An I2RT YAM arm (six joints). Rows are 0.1 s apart.
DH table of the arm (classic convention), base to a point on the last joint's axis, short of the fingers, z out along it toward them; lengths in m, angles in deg. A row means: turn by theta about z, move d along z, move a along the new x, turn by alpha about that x. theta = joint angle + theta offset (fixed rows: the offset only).
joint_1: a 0.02; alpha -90; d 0.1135; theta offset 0
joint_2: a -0.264; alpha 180; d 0; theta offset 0
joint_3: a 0.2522; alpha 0; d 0; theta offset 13.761
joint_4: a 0.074; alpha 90; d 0; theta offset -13.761
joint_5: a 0; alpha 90; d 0; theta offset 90
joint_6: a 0; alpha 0; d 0.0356; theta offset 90
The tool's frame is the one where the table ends.
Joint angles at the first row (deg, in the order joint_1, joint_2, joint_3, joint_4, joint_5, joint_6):
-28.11, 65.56, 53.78, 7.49, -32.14, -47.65
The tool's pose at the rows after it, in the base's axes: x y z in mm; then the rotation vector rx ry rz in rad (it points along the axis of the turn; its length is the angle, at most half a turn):
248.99, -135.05, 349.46, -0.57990, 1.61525, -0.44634
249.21, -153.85, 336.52, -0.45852, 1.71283, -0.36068
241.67, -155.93, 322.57, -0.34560, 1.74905, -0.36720
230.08, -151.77, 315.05, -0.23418, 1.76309, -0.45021
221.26, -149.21, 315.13, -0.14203, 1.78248, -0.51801
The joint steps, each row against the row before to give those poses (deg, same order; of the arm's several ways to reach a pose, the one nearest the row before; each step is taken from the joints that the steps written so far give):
-4.49, 4.13, 3.08, -3.43, -2.74, 5.71
-3.16, 2.64, 0.62, -2.56, -0.89, 4.83
-0.89, -1.31, -3.94, 2.53, 3.22, 4.05
0.00, -3.25, -4.31, 2.65, 6.59, 2.47
0.00, -2.46, -1.50, -0.61, 5.63, 1.49

